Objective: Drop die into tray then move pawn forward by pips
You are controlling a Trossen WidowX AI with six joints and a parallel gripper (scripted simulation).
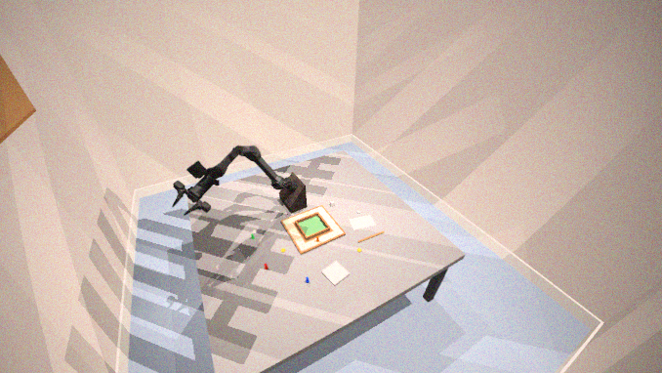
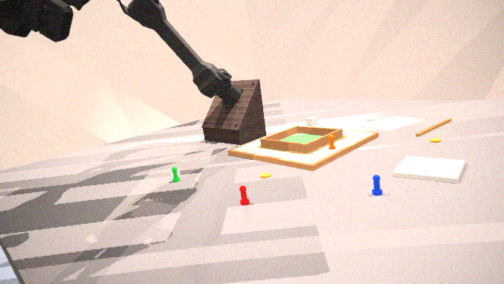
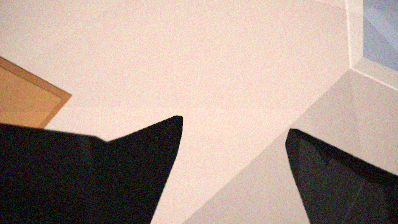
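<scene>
The white die lies 810 mm to the left of my gripper tip, 360 mm below it and 140 mm behind it. The rest, counted from my gripper tip: red pawn (360 mm below, 300 mm to the left, 160 mm ahead); blue pawn (460 mm to the left, 360 mm below, 320 mm ahead); green pawn (360 mm below, 270 mm to the left, 70 mm behind).
</scene>
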